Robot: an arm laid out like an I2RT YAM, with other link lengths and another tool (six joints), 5 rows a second.
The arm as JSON. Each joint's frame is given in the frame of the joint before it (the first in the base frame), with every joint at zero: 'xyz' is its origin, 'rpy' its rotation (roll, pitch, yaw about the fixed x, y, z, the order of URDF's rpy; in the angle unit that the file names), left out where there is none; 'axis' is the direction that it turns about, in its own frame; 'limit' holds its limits. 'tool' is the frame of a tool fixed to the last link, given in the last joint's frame.
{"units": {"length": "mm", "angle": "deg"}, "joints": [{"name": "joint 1", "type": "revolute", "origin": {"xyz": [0.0, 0.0, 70.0], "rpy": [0.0, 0.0, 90.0]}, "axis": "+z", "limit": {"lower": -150.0, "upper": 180.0}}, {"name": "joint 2", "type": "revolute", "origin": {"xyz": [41.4, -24.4, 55.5], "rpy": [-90.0, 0.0, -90.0]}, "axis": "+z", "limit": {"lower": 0.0, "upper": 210.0}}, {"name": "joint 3", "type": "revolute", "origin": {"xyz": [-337.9, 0.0, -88.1], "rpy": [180.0, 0.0, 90.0]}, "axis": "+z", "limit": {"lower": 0.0, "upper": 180.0}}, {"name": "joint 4", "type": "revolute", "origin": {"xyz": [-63.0, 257.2, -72.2], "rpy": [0.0, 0.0, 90.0]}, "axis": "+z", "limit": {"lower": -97.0, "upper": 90.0}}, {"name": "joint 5", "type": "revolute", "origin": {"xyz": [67.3, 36.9, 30.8], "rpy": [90.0, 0.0, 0.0]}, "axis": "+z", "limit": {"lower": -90.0, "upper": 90.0}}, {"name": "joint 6", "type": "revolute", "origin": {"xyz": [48.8, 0.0, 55.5], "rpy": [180.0, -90.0, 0.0]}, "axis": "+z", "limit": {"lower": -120.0, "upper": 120.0}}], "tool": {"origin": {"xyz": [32.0, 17.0, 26.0], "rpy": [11.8, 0.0, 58.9]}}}
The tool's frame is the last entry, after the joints.
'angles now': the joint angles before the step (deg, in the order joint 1, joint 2, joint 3, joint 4, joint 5, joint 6). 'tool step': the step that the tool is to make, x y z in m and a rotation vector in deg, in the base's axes. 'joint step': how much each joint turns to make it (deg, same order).
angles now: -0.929, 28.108, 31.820, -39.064, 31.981, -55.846
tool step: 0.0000, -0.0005, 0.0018, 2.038, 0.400, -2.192
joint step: -3.642, 1.180, 0.843, -0.629, -2.356, 0.915
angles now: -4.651, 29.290, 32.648, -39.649, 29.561, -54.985
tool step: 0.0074, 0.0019, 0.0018, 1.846, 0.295, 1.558
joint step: -0.299, 1.827, 0.644, 0.546, -2.573, 0.397
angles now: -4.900, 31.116, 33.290, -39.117, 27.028, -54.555
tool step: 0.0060, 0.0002, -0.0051, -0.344, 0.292, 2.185
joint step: 0.020, 0.539, -1.339, 2.401, -1.517, -1.771
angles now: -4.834, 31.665, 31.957, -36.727, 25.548, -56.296
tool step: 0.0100, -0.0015, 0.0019, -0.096, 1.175, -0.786
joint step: -0.062, 3.223, 0.426, 1.499, 0.695, 0.312
